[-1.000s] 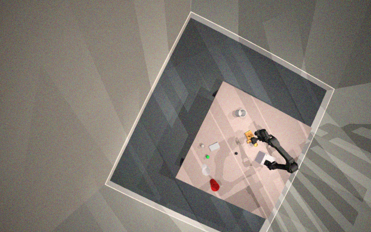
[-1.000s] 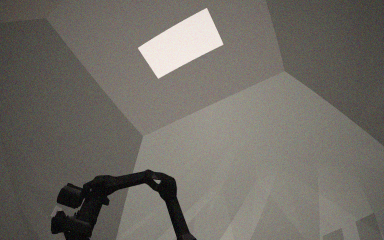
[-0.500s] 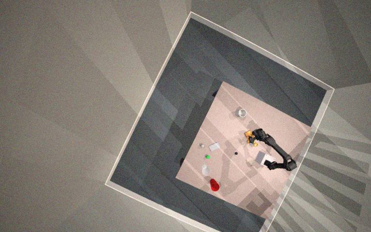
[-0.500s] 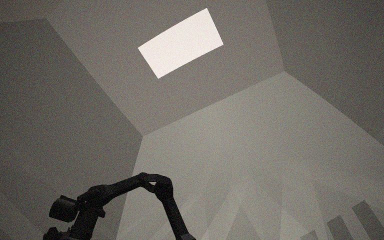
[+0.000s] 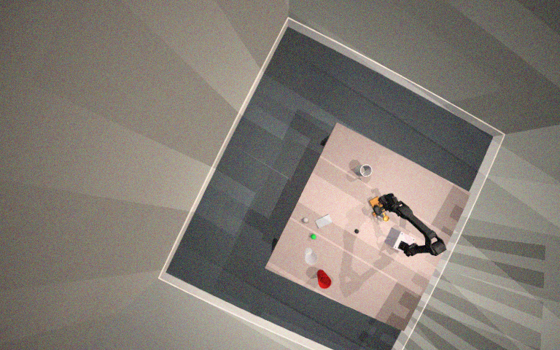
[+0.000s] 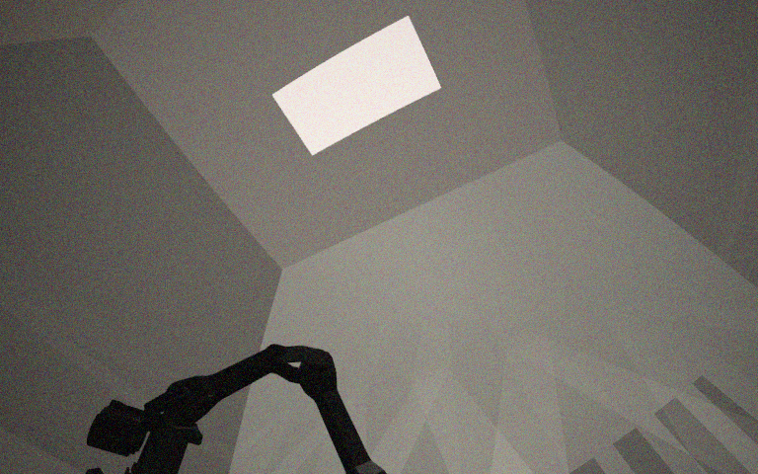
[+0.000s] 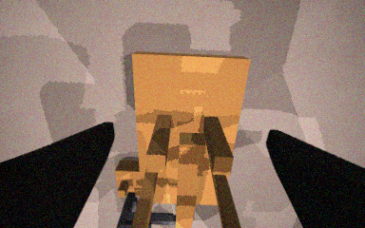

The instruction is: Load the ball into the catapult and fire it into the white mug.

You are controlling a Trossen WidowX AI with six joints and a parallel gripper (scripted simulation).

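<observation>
Now: gripper tip 40 mm past the catapult frame, 30 mm to the right of it and 30 mm below it. Round my gripper tip: orange wooden catapult 50 mm behind, 60 mm to the left; white mug 220 mm ahead, 180 mm to the right, 30 mm below; dark ball 50 mm ahead, 270 mm to the left, 40 mm below.
</observation>
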